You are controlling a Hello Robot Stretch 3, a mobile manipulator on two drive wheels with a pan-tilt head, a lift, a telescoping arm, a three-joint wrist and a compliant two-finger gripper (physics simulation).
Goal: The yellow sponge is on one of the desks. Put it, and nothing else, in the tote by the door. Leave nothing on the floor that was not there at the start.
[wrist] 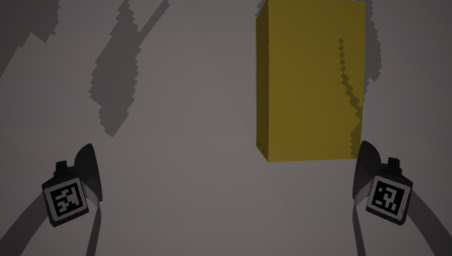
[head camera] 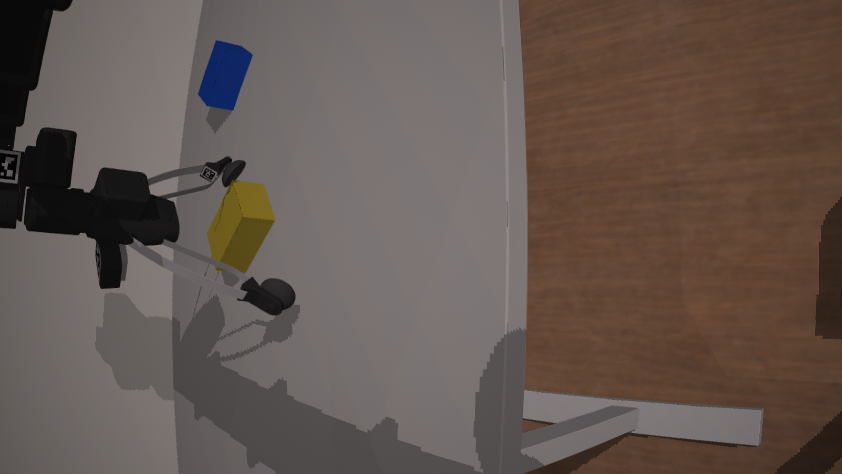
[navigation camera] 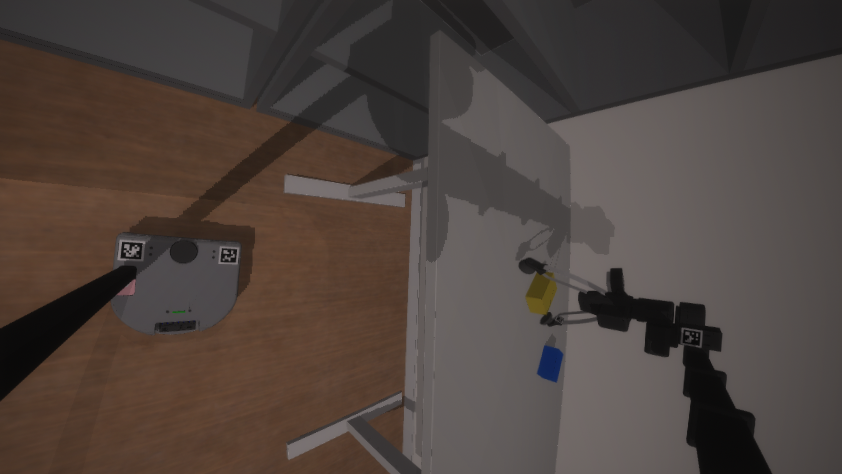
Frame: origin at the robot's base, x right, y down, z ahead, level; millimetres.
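Where they show: gripper, between the fingertips: (wrist: 226, 165) (head camera: 265, 230) (navigation camera: 530, 293); robot's base, origin of its link: (navigation camera: 184, 250).
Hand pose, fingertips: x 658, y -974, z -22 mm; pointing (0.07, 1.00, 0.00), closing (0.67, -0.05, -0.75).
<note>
Each offset is from my fingertips to the top centre of the thing. "spot": to the spot under its first point. Level surfaces: height alone.
The yellow sponge {dz -3, dx +80, dy -21 mm} (head camera: 244, 226) (navigation camera: 540, 293) (wrist: 312, 82) lies on the white desk {dy +24 mm} (head camera: 382, 176) (navigation camera: 483, 329) near its edge on the arm's side. My gripper (head camera: 256, 231) (navigation camera: 539, 292) (wrist: 226, 165) is open, its fingers spread wide above the desk. In the wrist view the sponge is beyond the fingertips and right of centre, its near right corner close to the right fingertip. Whether they touch, I cannot tell. The tote does not show in the three views.
A blue block {dz -234, dx +203, dy -21 mm} (head camera: 225, 75) (navigation camera: 550, 363) lies on the same desk, beside the sponge past one finger. The robot base (navigation camera: 176, 282) is on the wooden floor, across the desk from the gripper. White desk feet {spot: dz +346, dx -182, dy +949 mm} (head camera: 701, 421) (navigation camera: 318, 185) stick out on the floor. Grey panels (navigation camera: 194, 52) stand past one desk end.
</note>
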